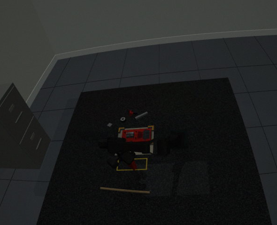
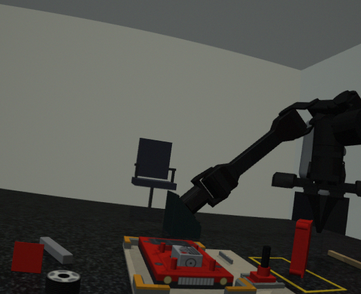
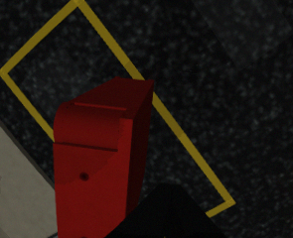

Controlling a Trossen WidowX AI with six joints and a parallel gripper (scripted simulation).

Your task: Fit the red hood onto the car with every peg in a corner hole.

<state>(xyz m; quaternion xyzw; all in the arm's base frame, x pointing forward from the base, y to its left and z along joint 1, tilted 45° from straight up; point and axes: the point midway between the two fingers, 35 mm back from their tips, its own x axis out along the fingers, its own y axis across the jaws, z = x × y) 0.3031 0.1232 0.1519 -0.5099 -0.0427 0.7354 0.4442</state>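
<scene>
Right now my gripper tip is 30 mm above the red hood, 20 mm to the left of it and 10 mm past it. Also, from my gripper tip: grey engine block (240 mm to the right, 50 mm below, 30 mm ahead); orange-cornered jig (230 mm to the right, 70 mm below, 10 mm ahead); wooden stick (150 mm to the left, 70 mm below).
</scene>
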